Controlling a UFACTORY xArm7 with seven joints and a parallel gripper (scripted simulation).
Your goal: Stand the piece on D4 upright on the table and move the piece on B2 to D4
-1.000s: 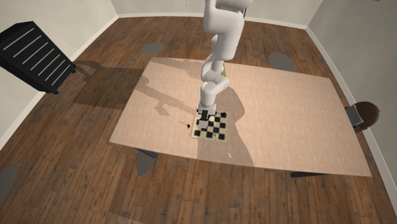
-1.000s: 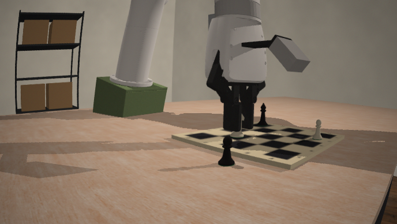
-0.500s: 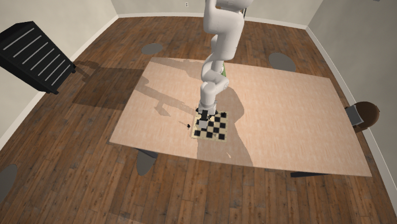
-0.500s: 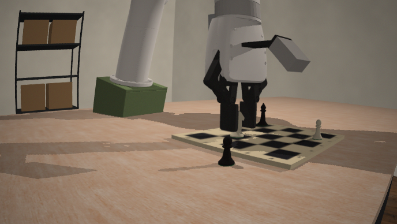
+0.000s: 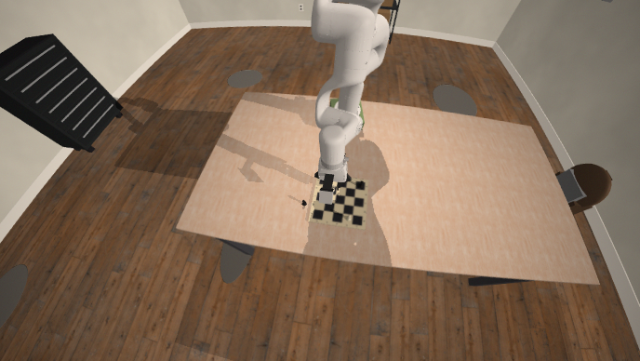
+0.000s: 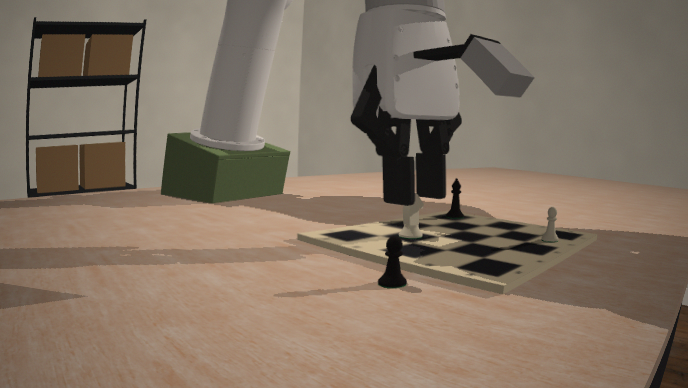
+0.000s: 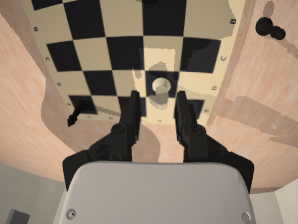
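Right now the white knight is 40 mm below my hand. Also, from my hand: chessboard 50 mm below, 40 mm to the left, 30 mm ahead; then black pawn 90 mm to the right, 90 mm ahead, 40 mm below; then black bishop 110 mm to the left, 50 mm behind, 30 mm below.
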